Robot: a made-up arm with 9 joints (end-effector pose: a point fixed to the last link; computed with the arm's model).
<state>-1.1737 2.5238 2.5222 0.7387 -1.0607 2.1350 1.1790 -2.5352 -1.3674</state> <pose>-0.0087 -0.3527 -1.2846 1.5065 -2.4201 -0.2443</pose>
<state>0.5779 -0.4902 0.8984 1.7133 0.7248 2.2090 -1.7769 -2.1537 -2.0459</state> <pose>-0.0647 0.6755 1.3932 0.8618 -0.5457 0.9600</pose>
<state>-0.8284 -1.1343 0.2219 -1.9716 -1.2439 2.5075 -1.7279 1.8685 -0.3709</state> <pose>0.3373 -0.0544 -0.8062 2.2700 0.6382 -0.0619</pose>
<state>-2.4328 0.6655 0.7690 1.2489 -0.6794 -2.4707 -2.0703 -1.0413 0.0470</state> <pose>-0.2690 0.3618 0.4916 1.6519 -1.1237 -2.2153</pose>
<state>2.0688 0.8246 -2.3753 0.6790 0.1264 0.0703 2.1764 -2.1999 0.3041</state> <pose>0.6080 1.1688 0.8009 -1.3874 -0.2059 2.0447</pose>
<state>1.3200 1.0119 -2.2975 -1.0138 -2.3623 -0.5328 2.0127 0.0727 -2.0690</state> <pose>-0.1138 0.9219 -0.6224 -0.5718 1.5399 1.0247</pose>
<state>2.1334 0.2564 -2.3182 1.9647 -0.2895 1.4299 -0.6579 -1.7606 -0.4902</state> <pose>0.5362 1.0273 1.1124 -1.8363 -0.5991 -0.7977</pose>
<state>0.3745 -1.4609 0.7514 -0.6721 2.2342 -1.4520 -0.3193 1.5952 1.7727</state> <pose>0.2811 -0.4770 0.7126 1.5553 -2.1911 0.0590</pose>
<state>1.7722 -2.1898 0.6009 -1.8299 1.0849 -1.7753 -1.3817 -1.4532 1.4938</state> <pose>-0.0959 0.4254 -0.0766 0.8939 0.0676 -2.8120</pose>
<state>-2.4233 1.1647 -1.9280 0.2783 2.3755 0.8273 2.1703 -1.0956 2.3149</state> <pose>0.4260 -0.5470 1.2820 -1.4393 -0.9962 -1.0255</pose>
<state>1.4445 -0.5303 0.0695 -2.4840 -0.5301 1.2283 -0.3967 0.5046 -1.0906</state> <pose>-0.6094 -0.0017 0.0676 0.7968 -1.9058 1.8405</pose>
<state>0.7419 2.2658 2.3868 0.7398 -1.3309 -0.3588 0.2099 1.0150 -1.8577</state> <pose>0.2790 -0.4239 -0.7702 -1.7461 1.3023 -0.9207</pose>
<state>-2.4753 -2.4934 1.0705 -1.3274 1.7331 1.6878 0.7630 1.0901 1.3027</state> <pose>-0.1702 -0.6178 0.2580 0.7210 0.2109 -1.2859</pose>
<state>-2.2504 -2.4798 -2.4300 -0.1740 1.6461 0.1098 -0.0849 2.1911 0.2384</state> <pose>-0.7601 0.0548 -0.3924 -0.9247 -2.0222 -1.7303</pose>
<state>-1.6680 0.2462 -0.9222 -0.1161 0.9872 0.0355 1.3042 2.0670 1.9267</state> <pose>0.4113 0.1935 0.5614 -2.1099 0.3218 1.7947</pose>
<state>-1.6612 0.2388 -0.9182 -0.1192 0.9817 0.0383 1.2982 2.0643 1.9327</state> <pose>0.4115 0.1994 0.5570 -2.1078 0.2986 1.8231</pose>
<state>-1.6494 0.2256 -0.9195 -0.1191 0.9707 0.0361 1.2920 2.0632 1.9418</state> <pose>0.4149 0.2045 0.5545 -2.0993 0.2649 1.8509</pose>
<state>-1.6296 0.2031 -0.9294 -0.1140 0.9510 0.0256 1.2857 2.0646 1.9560</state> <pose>0.4239 0.2083 0.5543 -2.0805 0.2160 1.8767</pose>
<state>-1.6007 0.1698 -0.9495 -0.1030 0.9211 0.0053 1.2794 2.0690 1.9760</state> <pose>0.4400 0.2104 0.5564 -2.0490 0.1525 1.8982</pose>
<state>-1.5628 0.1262 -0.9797 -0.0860 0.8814 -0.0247 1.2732 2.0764 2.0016</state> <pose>0.4634 0.2110 0.5594 -2.0055 0.0797 1.9130</pose>
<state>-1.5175 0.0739 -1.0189 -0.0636 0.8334 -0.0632 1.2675 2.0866 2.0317</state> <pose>0.4939 0.2099 0.5615 -1.9521 0.0066 1.9190</pose>
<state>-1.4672 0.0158 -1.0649 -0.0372 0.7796 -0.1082 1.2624 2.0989 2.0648</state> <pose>0.5298 0.2077 0.5607 -1.8934 -0.0578 1.9157</pose>
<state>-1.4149 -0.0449 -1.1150 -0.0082 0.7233 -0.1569 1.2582 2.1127 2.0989</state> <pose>0.5685 0.2044 0.5558 -1.8350 -0.1065 1.9039</pose>
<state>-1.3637 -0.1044 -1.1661 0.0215 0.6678 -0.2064 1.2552 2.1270 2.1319</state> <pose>0.6068 0.2005 0.5471 -1.7820 -0.1364 1.8856</pose>
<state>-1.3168 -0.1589 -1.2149 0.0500 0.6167 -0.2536 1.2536 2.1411 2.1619</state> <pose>0.6417 0.1961 0.5361 -1.7387 -0.1485 1.8635</pose>
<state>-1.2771 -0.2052 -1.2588 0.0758 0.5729 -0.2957 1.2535 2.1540 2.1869</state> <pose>0.6710 0.1910 0.5249 -1.7063 -0.1462 1.8393</pose>
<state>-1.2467 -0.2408 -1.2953 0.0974 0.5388 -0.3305 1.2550 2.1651 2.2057</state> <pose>0.6933 0.1852 0.5158 -1.6845 -0.1346 1.8150</pose>
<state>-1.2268 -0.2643 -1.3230 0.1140 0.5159 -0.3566 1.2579 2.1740 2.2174</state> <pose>0.7085 0.1784 0.5105 -1.6721 -0.1178 1.7914</pose>
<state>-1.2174 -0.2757 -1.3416 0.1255 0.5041 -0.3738 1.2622 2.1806 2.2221</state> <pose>0.7169 0.1706 0.5097 -1.6669 -0.0991 1.7689</pose>
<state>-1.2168 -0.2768 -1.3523 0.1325 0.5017 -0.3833 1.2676 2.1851 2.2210</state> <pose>0.7198 0.1621 0.5128 -1.6667 -0.0803 1.7478</pose>
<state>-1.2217 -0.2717 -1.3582 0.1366 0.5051 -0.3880 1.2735 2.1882 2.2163</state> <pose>0.7194 0.1531 0.5182 -1.6692 -0.0617 1.7274</pose>
